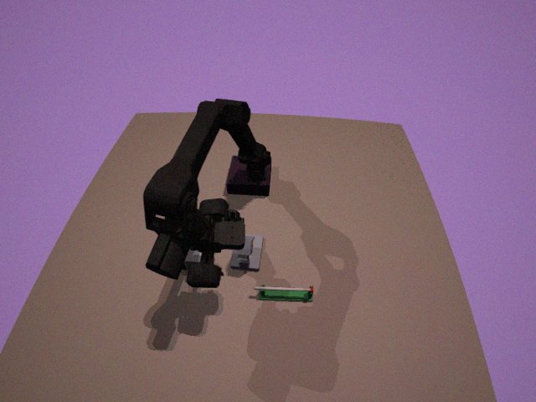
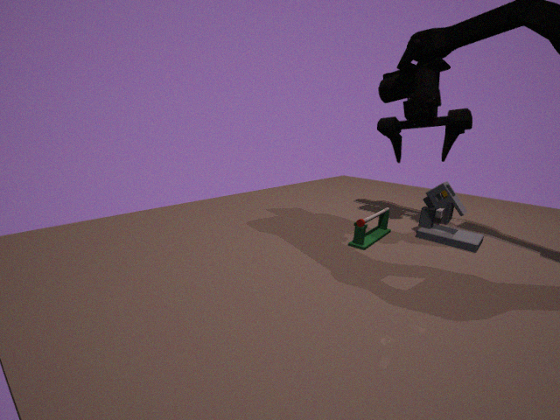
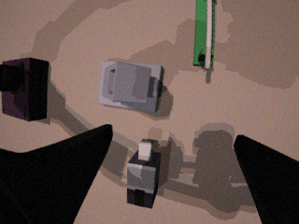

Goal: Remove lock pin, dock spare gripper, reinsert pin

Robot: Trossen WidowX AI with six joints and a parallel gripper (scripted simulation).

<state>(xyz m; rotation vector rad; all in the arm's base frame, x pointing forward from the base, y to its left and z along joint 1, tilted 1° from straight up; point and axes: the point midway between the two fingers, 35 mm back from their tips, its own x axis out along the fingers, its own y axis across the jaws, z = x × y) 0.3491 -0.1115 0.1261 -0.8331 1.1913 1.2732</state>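
Right now my gripper tip is 6 cm past the spare gripper, 10 cm to the left of it and 12 cm above it. Also, from my gripper tip: green cradle: 6 cm ahead, 14 cm to the left, 12 cm below; then grey mount: 6 cm behind, 5 cm to the left, 9 cm below.
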